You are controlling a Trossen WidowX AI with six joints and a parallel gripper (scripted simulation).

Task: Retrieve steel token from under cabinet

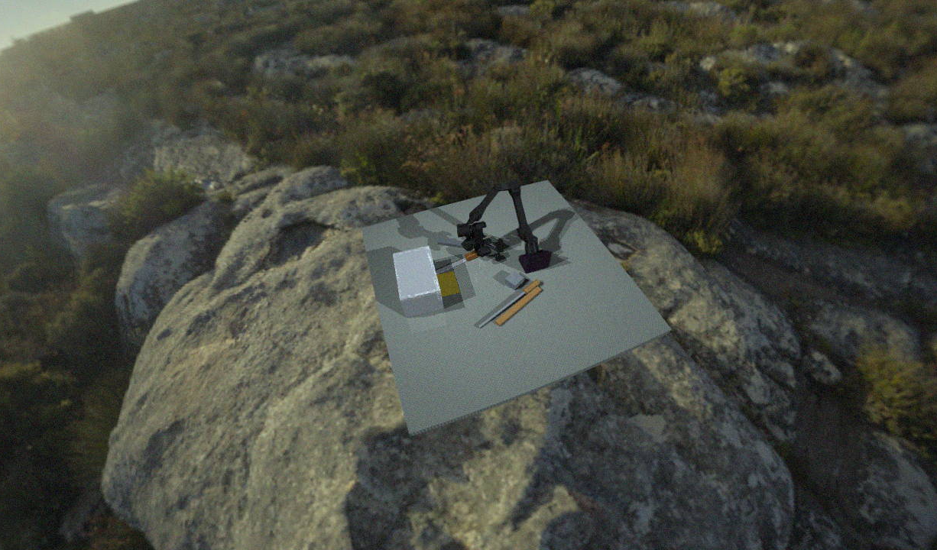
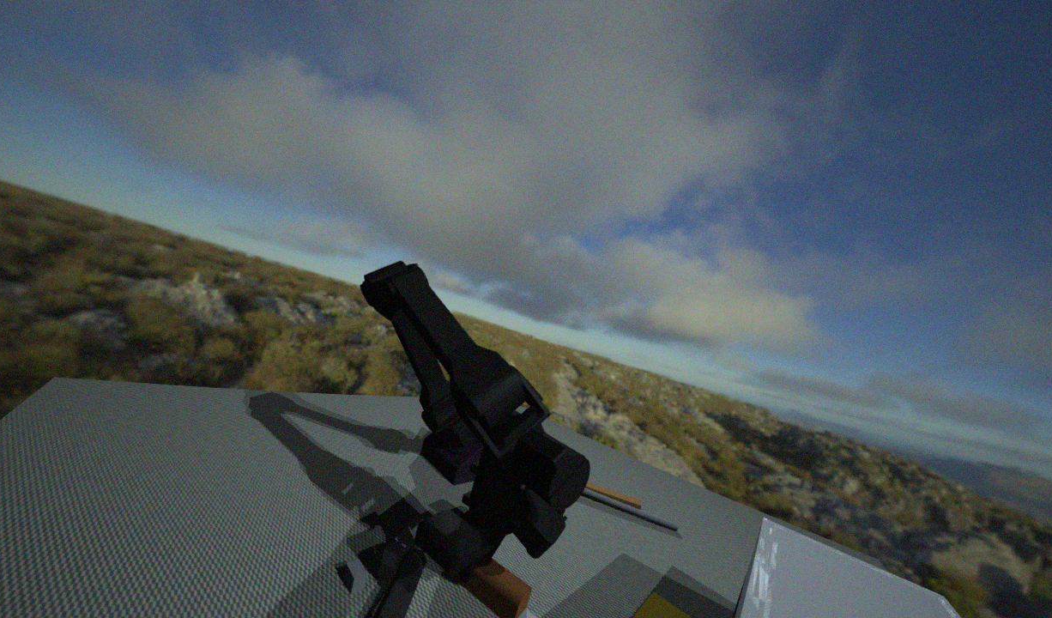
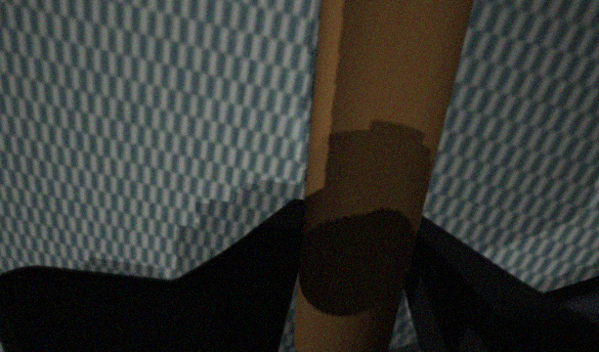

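My gripper tip is 90 mm past the grey bar and 40 mm to the left of it. Also, from my gripper tip: grey block (260 mm to the left, 90 mm behind, 10 mm above); then small grey cube (120 mm to the right, 70 mm behind); then wooden stick (400 mm to the left, 40 mm behind).
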